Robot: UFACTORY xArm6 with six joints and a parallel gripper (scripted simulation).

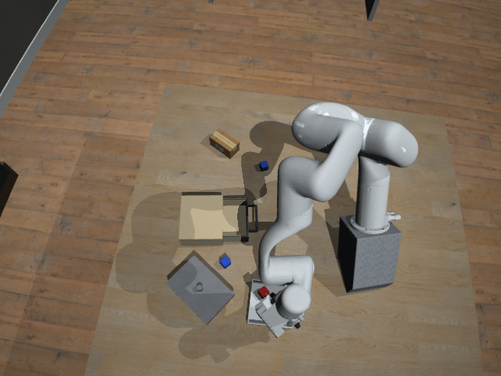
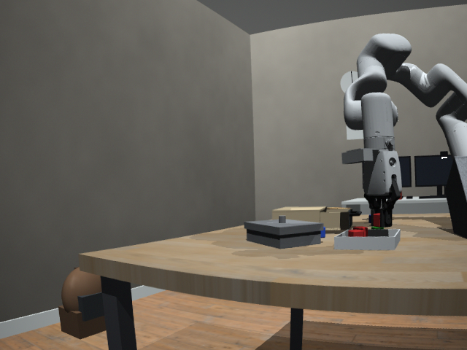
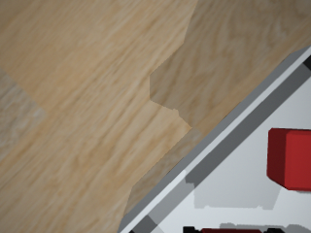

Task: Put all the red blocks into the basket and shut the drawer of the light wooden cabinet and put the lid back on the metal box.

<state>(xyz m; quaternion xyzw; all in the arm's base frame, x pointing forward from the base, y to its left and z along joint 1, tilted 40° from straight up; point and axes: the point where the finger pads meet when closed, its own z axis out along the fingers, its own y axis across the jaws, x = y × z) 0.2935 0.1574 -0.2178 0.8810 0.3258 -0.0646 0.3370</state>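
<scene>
The white basket is 6 cm below my hand, 3 cm to the right of it and 3 cm ahead of it. Round my hand: grey lid: 26 cm ahead, 8 cm to the right, 2 cm below; then grey metal box: 26 cm ahead, 8 cm to the right, 4 cm below; then green block: 15 cm to the right, 5 cm below, 1 cm ahead.
</scene>
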